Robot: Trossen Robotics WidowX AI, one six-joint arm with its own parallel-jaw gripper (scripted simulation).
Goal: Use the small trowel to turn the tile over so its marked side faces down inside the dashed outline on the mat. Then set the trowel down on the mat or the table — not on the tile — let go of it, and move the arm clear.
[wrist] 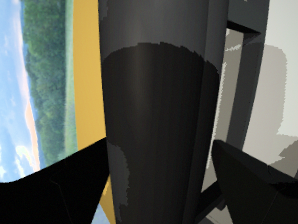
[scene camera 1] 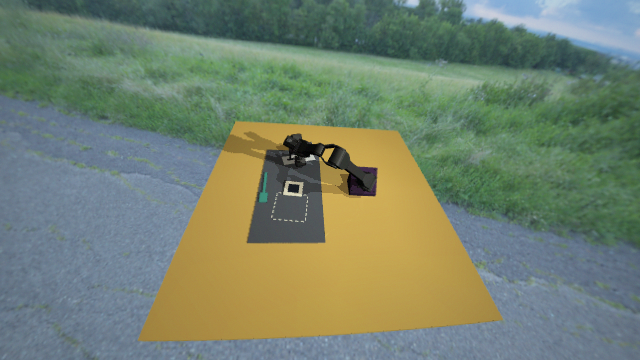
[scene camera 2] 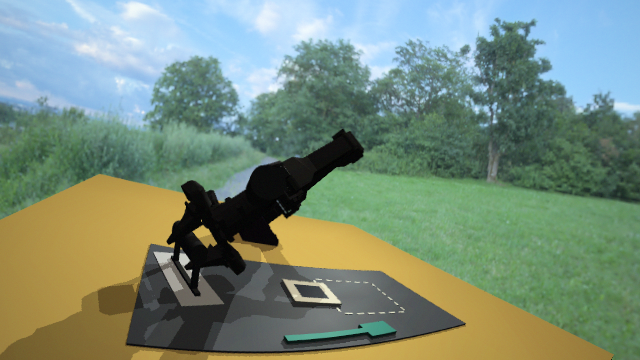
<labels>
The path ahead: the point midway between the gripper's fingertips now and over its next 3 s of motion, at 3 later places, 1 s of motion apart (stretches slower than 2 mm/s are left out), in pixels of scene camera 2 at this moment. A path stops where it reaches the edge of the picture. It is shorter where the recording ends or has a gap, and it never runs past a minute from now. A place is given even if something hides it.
My gripper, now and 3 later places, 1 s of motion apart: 176, 256; 178, 229; 218, 247; 250, 252
</labels>
